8 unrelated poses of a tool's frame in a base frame.
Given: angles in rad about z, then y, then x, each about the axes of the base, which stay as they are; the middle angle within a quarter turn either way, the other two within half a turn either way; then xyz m.
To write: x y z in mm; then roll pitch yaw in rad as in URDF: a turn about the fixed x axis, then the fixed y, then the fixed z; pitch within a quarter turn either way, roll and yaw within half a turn. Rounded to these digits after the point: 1 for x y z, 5 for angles.
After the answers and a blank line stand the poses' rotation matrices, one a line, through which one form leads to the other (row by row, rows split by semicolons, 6 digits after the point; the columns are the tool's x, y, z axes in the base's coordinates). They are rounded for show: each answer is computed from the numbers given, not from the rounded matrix.
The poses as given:
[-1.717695 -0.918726 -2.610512 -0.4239 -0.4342 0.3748]
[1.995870 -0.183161 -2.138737 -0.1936 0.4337 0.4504]
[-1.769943 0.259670 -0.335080 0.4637 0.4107 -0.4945]
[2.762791 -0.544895 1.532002 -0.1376 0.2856 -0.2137]
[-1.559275 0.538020 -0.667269 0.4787 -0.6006 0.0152]
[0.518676 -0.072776 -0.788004 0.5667 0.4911 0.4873]
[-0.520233 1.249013 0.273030 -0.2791 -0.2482 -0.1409]
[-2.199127 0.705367 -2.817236 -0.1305 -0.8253 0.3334]
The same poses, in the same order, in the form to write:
[-423.9 -434.2 374.8 -2.28481 -0.64516 1.68219]
[-193.6 433.7 450.4 2.45116 0.81480 -2.20319]
[463.7 410.7 -494.5 -0.18693 -0.37935 -1.77811]
[-137.6 285.6 -213.7 -1.53537 -0.35848 2.58393]
[478.7 -600.6 15.2 -0.54575 -0.66133 -1.55826]
[566.7 491.1 487.3 -0.73912 0.31195 0.42727]
[-279.1 -248.2 -140.9 -0.62586 1.18557 -0.75205]
[-130.5 -825.3 333.4 2.38264 0.10356 2.03750]

-0.088823 0.600298 -0.794829; 0.794051 0.524428 0.307340; 0.601326 -0.603836 -0.523248
-0.405490 -0.895770 -0.182139; -0.553349 0.081942 0.828909; -0.727587 0.436900 -0.528900
-0.191201 0.947373 0.256762; -0.909015 -0.269596 0.317820; 0.370316 -0.172633 0.912723
-0.794557 -0.316252 -0.518328; 0.495564 0.155502 -0.854538; 0.350851 -0.935844 0.033168
0.009893 0.858668 0.512437; -0.789116 -0.308047 0.531416; 0.614164 -0.409630 0.674541
0.866177 -0.494419 -0.072712; 0.394389 0.586949 0.707070; -0.306911 -0.641125 0.703395
0.274419 0.157207 0.948673; -0.256702 0.962721 -0.085279; -0.926714 -0.220124 0.304544
-0.447532 0.615959 0.648313; 0.888273 0.389990 0.242649; -0.103374 0.684472 -0.721673

